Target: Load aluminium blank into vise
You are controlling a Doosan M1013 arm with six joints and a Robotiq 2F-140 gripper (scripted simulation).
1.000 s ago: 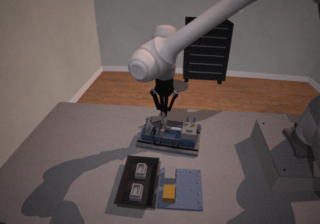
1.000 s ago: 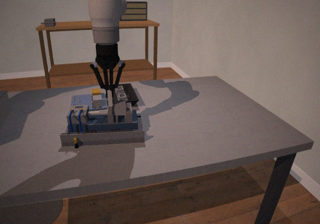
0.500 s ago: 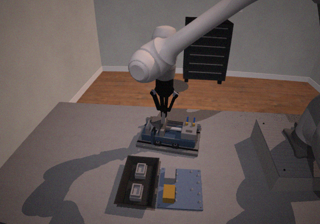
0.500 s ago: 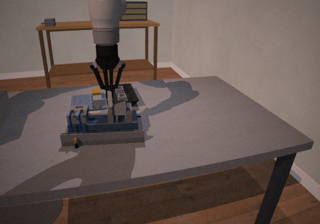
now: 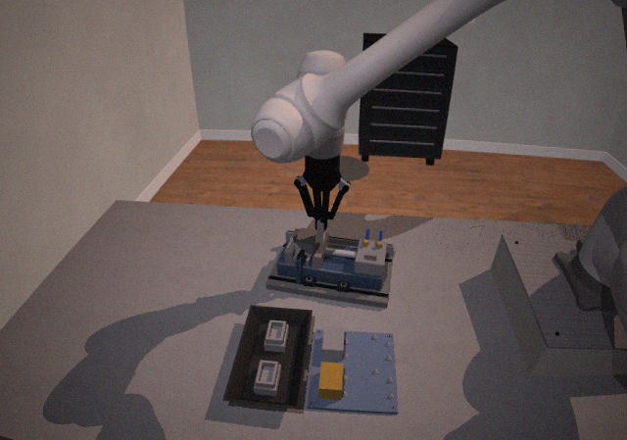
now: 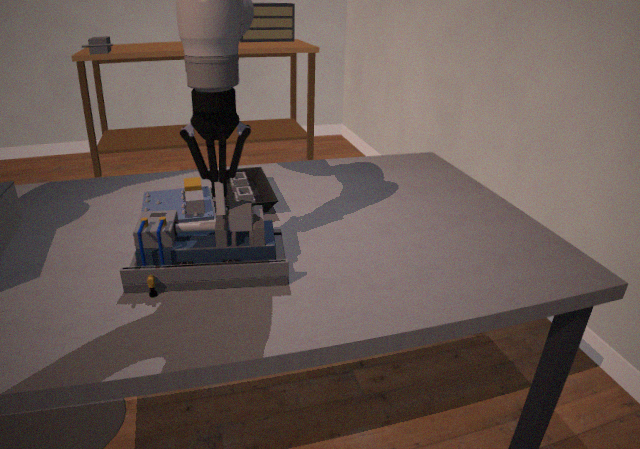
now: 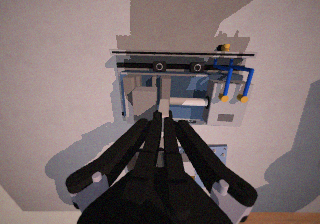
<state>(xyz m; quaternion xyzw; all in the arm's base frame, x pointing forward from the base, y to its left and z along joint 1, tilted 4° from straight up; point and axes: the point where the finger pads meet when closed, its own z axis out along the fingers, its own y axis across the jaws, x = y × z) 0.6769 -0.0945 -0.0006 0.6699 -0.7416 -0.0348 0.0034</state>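
Right now my hand is 100 mm above the blue vise and 30 mm past it. Round my hand: brass blank 330 mm to the left, 120 mm below, 60 mm behind; aluminium blank 240 mm to the left, 120 mm below, 50 mm behind; infeed plate 290 mm to the left, 140 mm below, 100 mm behind.
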